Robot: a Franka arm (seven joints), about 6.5 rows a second.
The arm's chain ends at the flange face. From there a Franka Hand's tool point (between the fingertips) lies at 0.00 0.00 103.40 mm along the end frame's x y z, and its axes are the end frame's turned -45 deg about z.
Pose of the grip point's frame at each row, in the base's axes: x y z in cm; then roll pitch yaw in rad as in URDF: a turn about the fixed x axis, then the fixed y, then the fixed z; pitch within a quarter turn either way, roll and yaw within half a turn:
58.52 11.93 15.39 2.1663 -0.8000 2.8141
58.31 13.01 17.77 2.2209 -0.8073 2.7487
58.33 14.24 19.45 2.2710 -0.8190 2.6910
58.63 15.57 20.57 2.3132 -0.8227 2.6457
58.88 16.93 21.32 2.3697 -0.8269 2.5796
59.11 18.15 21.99 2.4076 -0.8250 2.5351
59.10 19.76 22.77 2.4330 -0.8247 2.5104
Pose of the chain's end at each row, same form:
59.71 2.49 19.43 -2.8925 -1.1557 1.4246
59.34 3.68 22.10 -2.8588 -1.1198 1.3679
59.27 5.00 24.00 -2.8188 -1.0882 1.3109
59.51 6.43 25.33 -2.7993 -1.0608 1.2793
59.65 7.92 26.34 -2.7749 -1.0242 1.2337
59.80 9.24 27.20 -2.7671 -0.9988 1.2104
59.78 10.93 28.10 -2.7598 -0.9820 1.1983

